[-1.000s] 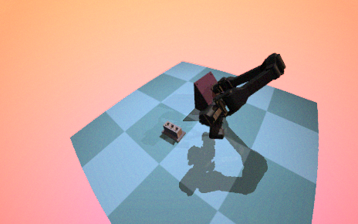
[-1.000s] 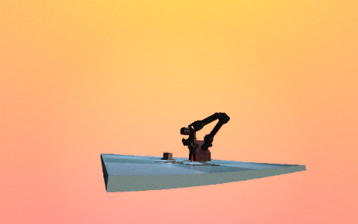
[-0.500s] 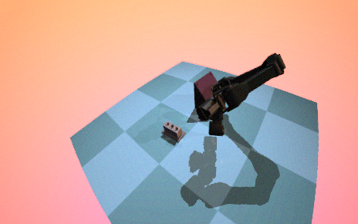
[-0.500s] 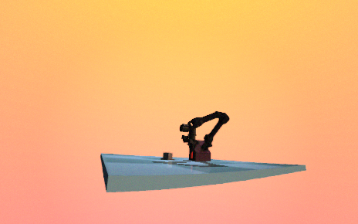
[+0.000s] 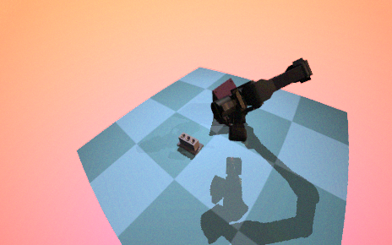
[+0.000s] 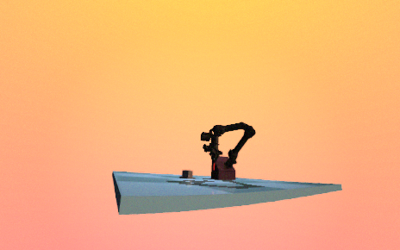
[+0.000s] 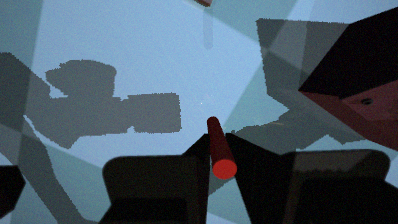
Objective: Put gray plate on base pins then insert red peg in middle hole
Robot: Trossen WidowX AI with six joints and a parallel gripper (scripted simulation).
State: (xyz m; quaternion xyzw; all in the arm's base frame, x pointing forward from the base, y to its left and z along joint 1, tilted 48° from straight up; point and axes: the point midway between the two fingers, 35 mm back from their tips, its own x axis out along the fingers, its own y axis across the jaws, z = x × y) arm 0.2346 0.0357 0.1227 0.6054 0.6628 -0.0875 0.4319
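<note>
Right now the gray plate is 190 mm to the right of my gripper tip, 100 mm ahead of it and 70 mm below it. Round my gripper tip: red peg right at my gripper tip.
</note>
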